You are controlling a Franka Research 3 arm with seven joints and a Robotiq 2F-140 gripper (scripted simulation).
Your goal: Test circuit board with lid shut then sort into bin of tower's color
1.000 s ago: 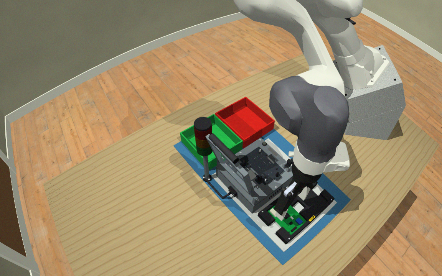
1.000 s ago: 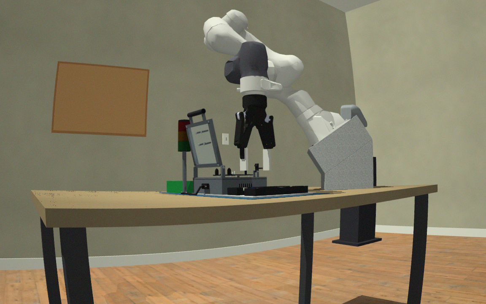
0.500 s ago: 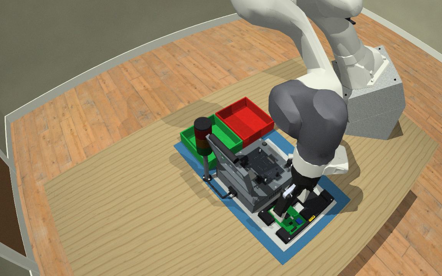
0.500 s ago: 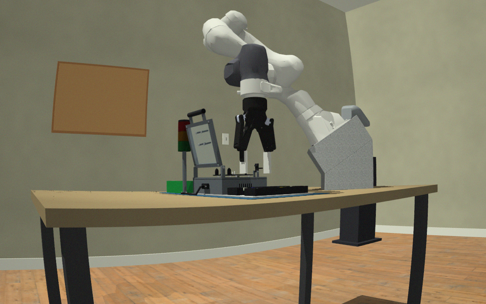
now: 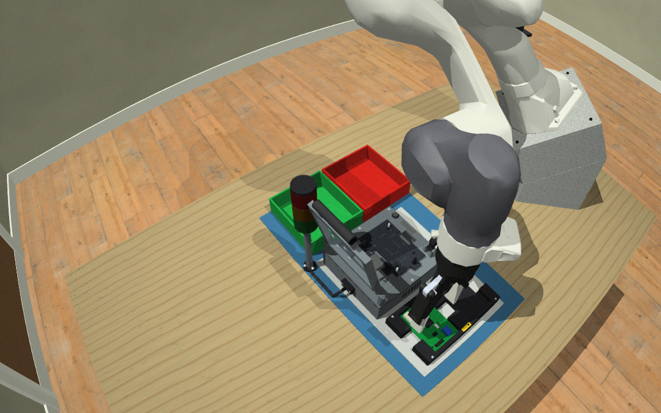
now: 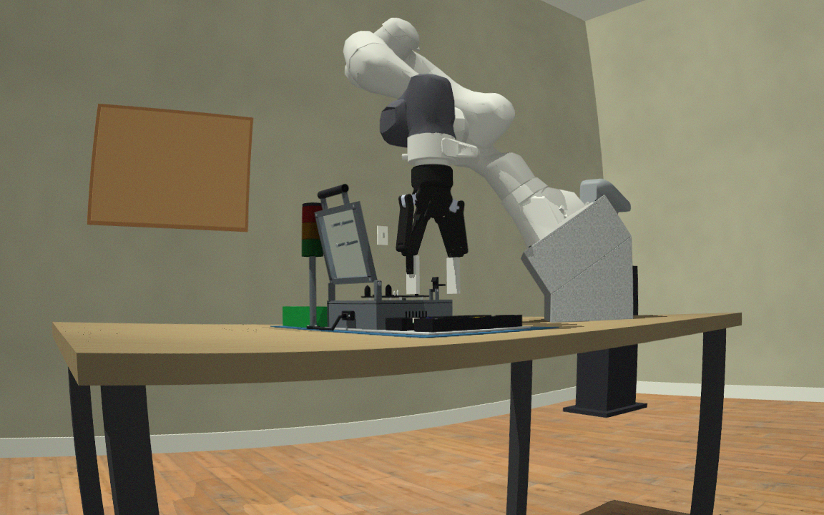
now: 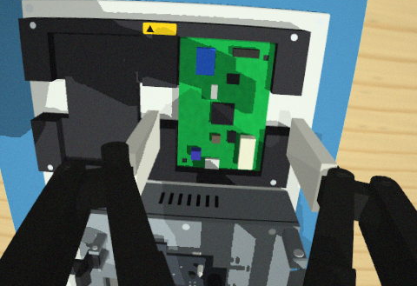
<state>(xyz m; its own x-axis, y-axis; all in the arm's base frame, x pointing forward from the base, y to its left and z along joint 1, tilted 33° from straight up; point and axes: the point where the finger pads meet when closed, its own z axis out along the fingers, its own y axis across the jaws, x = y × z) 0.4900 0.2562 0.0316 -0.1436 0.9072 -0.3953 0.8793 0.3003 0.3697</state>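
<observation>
The green circuit board is 7 cm below my hand. Also, from my hand: clear lid: 11 cm ahead, 15 cm to the right, 9 cm above; then latch hook: 8 cm behind, 13 cm to the right, 1 cm below; then tester plate: 1 cm behind, 17 cm to the right, 2 cm below.
</observation>
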